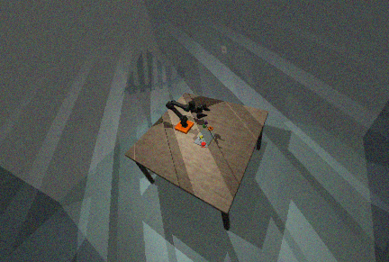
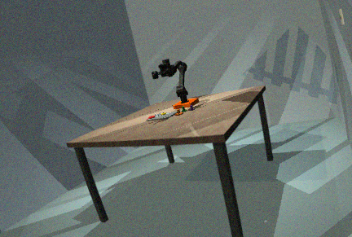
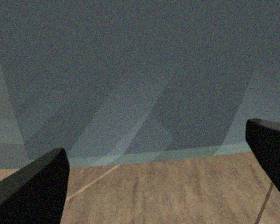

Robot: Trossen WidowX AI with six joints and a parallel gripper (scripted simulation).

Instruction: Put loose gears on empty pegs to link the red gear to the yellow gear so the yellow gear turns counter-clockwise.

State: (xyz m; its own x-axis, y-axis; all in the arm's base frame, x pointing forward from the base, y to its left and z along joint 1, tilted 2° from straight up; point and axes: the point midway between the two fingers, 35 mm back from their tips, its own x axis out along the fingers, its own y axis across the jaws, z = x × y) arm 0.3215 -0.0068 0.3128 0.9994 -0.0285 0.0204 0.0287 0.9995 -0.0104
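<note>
My gripper tip is 5 cm past the orange gear, 7 cm to the right of it and 32 cm above it. Round my gripper tip: yellow gear 10 cm behind, 9 cm to the right, 32 cm below; green gear 14 cm behind, 8 cm to the left, 32 cm below; red gear 4 cm behind, 17 cm to the right, 32 cm below.
</note>
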